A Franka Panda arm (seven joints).
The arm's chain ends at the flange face. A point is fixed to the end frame.
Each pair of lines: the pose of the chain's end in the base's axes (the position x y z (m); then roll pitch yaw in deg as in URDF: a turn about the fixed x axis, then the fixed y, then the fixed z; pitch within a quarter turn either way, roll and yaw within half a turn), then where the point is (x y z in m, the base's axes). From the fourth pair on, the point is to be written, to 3 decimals.
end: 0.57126 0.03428 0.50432 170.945 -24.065 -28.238
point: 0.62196 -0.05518 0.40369
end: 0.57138 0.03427 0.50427 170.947 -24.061 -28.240
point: 0.62208 -0.05519 0.40363
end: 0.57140 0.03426 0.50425 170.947 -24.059 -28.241
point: 0.62209 -0.05520 0.40361
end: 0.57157 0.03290 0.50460 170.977 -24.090 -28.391
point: 0.622 -0.057 0.404
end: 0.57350 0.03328 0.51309 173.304 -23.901 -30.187
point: 0.624 -0.054 0.410
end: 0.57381 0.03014 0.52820 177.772 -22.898 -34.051
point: 0.624 -0.051 0.421
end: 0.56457 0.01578 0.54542 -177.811 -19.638 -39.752
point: 0.609 -0.059 0.431
